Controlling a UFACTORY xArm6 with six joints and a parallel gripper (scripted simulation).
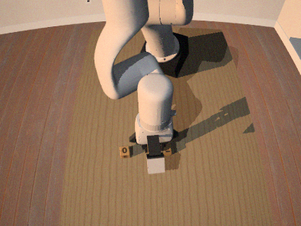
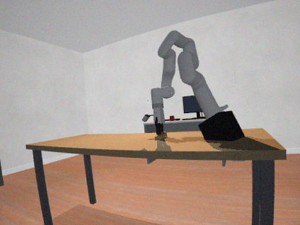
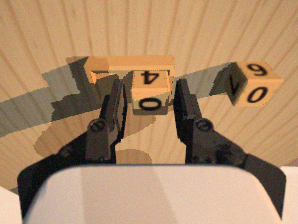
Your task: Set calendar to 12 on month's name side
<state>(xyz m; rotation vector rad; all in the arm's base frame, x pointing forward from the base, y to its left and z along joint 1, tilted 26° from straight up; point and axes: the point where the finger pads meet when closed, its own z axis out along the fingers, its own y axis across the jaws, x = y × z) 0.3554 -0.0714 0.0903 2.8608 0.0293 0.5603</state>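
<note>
Right now my hand is 20 mm above the number cube. Round my hand: tray 20 mm to the left, 40 mm below.
</note>
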